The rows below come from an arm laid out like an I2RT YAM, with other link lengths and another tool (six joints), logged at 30 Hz.
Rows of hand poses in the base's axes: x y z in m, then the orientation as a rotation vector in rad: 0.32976, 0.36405, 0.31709, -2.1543, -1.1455, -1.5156; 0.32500, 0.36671, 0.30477, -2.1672, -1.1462, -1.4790; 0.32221, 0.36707, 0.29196, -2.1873, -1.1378, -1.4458; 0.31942, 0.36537, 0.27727, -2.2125, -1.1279, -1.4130; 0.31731, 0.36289, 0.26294, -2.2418, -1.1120, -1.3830; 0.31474, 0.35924, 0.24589, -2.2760, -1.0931, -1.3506; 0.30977, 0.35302, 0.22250, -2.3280, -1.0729, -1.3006; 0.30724, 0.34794, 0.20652, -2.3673, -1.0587, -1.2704; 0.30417, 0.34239, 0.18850, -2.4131, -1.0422, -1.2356; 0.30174, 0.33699, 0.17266, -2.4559, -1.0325, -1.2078; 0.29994, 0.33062, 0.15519, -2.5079, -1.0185, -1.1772; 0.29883, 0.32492, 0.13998, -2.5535, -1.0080, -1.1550; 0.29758, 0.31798, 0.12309, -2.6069, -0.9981, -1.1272; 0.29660, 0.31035, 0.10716, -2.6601, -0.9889, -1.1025; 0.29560, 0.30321, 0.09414, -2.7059, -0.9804, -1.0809; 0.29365, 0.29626, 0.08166, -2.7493, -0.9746, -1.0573; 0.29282, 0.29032, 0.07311, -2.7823, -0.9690, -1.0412; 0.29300, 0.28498, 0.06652, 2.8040, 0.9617, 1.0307
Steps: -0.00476, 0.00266, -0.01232, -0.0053, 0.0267, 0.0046; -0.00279, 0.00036, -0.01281, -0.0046, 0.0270, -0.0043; -0.00279, -0.00170, -0.01469, -0.0073, 0.0273, -0.0084; -0.00211, -0.00248, -0.01433, -0.0069, 0.0267, -0.0143; -0.00257, -0.00365, -0.01705, -0.0087, 0.0291, -0.0180; -0.00497, -0.00622, -0.02339, -0.0194, 0.0420, -0.0244; -0.00253, -0.00508, -0.01598, -0.0167, 0.0256, -0.0205; -0.00307, -0.00555, -0.01802, -0.0202, 0.0288, -0.0243; -0.00243, -0.00540, -0.01584, -0.0232, 0.0218, -0.0216; -0.00180, -0.00637, -0.01747, -0.0279, 0.0239, -0.0282; -0.00111, -0.00570, -0.01521, -0.0264, 0.0168, -0.0250; -0.00125, -0.00694, -0.01689, -0.0326, 0.0197, -0.0278; -0.00098, -0.00763, -0.01593, -0.0337, 0.0166, -0.0279; -0.00100, -0.00714, -0.01302, -0.0292, 0.0139, -0.0242; -0.00195, -0.00695, -0.01248, -0.0289, 0.0145, -0.0214; -0.00083, -0.00594, -0.00855, -0.0218, 0.0095, -0.0171; 0.00018, -0.00534, -0.00659, -0.0184, 0.0044, -0.0150
